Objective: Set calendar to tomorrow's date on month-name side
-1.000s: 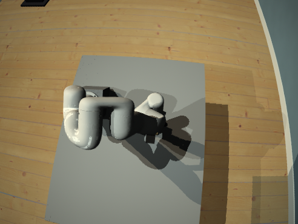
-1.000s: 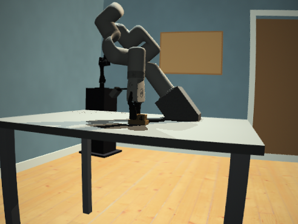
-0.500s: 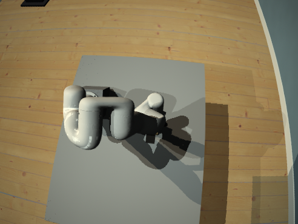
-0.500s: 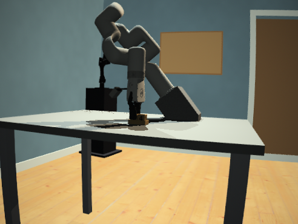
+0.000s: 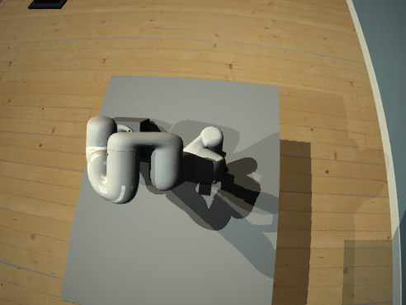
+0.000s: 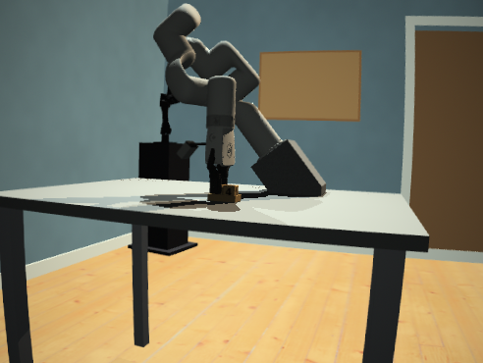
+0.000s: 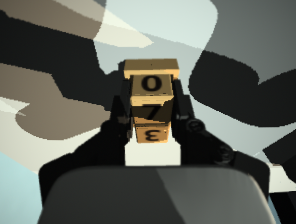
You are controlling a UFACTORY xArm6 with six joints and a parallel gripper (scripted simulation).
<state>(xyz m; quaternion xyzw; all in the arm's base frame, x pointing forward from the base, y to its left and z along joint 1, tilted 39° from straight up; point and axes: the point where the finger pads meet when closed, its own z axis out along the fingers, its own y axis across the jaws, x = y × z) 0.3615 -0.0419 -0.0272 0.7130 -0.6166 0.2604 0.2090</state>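
My hand is 10 mm above the wooden number cube. Round my hand: wooden calendar tray: 30 mm below, 20 mm to the left.
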